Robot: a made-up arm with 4 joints.
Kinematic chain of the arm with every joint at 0, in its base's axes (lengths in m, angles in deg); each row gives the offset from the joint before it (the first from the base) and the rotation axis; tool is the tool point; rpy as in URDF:
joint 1: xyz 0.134 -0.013 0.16 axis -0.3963 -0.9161 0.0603
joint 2: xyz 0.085 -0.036 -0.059 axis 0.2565 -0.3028 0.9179
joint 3: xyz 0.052 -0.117 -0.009 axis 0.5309 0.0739 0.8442
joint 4: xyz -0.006 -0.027 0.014 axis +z
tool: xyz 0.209 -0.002 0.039 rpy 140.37 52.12 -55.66
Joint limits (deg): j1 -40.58..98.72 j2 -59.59..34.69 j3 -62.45..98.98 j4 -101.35..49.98
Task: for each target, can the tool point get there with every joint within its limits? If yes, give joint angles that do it. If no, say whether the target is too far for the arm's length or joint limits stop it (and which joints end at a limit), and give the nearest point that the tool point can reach.
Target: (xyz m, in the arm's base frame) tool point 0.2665 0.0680 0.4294
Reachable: yes | joints 69.27 13.44 44.17 4.66
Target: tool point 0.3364 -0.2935 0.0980
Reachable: yes | joints -5.92 -48.54 15.18 3.12
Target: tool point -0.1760 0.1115 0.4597
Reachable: no: joint limits stop it (at a limit: joint 1, joint 2, joint 3) | nearest point 0.0111 -0.0005 0.5338 | short by 0.230 m
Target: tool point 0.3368 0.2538 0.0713
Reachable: no: joint limits stop it (at a limit: joint 1, joint 2, joint 3) | nearest point 0.3566 0.0952 0.0269 | short by 0.166 m
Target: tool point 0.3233 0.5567 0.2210
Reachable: no: too far | nearest point 0.1951 0.1984 0.3667 | short by 0.408 m
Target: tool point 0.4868 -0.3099 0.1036
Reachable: yes | joints 4.70 19.04 33.32 -87.51
